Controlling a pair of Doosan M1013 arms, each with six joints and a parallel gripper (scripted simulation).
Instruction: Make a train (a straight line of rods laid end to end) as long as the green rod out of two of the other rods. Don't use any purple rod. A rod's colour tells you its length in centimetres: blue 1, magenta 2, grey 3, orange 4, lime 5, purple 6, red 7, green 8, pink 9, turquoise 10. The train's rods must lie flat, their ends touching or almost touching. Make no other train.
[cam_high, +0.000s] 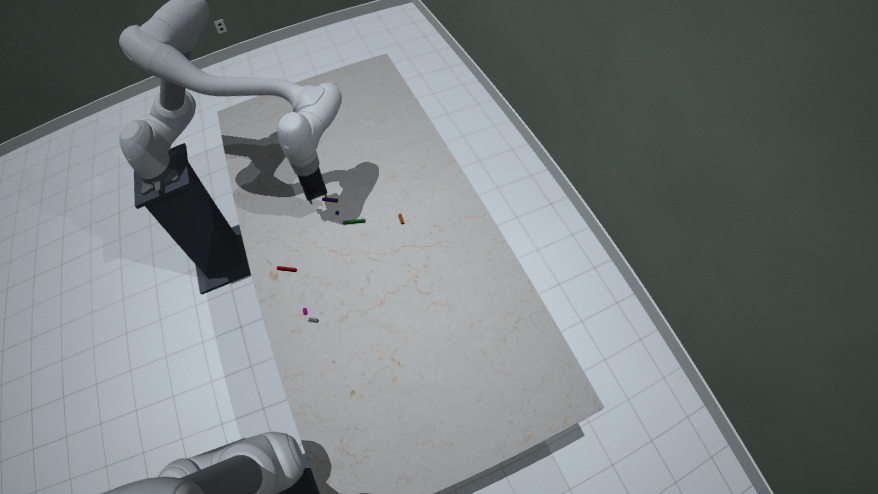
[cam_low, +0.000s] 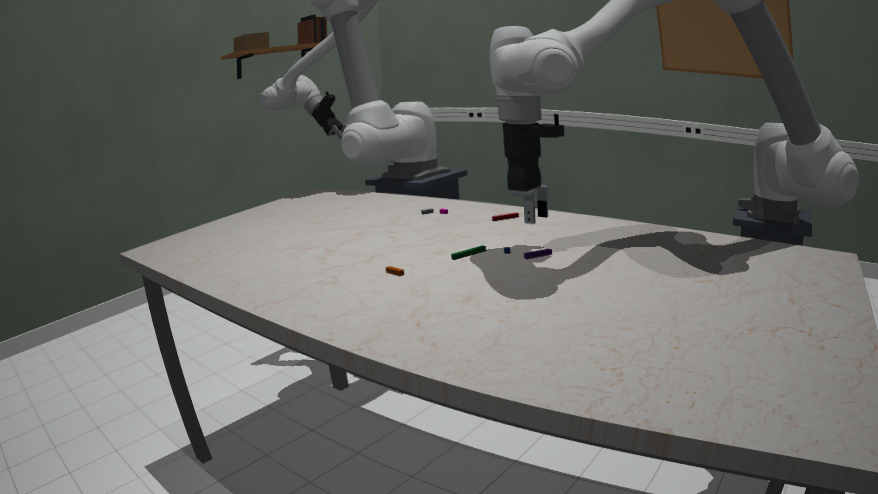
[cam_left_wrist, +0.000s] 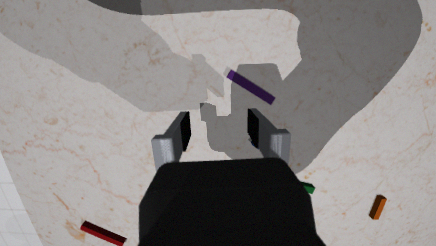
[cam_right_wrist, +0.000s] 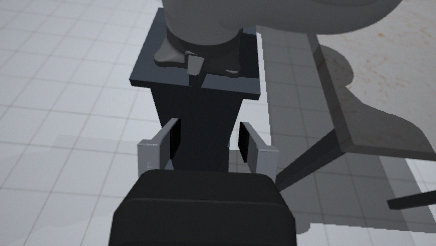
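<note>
My left gripper is now 7 cm above the blue rod, 5 cm to the left of it and 5 cm short of it. Round my left hand: green rod 11 cm to the right, 9 cm ahead, 7 cm below; then purple rod 7 cm below, 4 cm ahead, 2 cm to the left; then red rod 19 cm to the right, 19 cm behind, 7 cm below.
</note>
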